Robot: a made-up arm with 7 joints. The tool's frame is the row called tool.
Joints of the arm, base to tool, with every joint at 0 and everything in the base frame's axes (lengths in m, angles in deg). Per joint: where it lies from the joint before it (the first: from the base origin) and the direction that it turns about. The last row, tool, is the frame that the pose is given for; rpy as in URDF.
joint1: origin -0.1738 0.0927 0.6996 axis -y
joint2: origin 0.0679 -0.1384 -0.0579 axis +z
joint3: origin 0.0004 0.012 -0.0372 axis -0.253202 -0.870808 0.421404
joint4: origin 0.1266 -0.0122 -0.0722 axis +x
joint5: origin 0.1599 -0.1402 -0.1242 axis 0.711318 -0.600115 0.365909
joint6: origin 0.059 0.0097 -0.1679 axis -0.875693 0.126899 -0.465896
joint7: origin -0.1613 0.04 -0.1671 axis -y
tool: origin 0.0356 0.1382 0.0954 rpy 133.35 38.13 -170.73
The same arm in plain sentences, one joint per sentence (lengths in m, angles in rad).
The arm has seven revolute joints in a row. What follows holds with every joint at zero, and every direction is one of the base frame's.
The first joint is mounted 0.1738 m along -x and 0.0927 m along +y and 0.6996 m along +z from the base frame's origin and rotates about -y.
The second joint is mounted 0.0679 m along +x and 0.1384 m along -y and 0.0579 m along -z from the first joint and rotates about +z.
The third joint is mounted 0.0004 m along +x and 0.0120 m along +y and 0.0372 m along -z from the second joint and rotates about the direction (-0.253202, -0.870808, 0.421404).
The fourth joint is mounted 0.1266 m along +x and 0.0122 m along -y and 0.0722 m along -z from the third joint and rotates about +x.
The fifth joint is mounted 0.1599 m along +x and 0.1402 m along -y and 0.1242 m along -z from the fourth joint and rotates about the direction (0.711318, -0.600115, 0.365909).
The sixth joint is mounted 0.0590 m along +x and 0.0097 m along +y and 0.1679 m along -z from the fifth joint and rotates about the direction (-0.875693, 0.126899, -0.465896).
The seventh joint is mounted 0.1613 m along -x and 0.0400 m along +y and 0.1671 m along -z from the sixth joint and rotates about -y.
The tool frame, which is the frame that the pose is given for, is mounted 0.0356 m along +x and 0.1382 m along +y and 0.0954 m along +z from the seventh joint; its axes are the base frame's turned by roll 2.3274, pitch 0.6655 and yaw -2.9798 rad (as in URDF: about the fixed x, then y, then z).

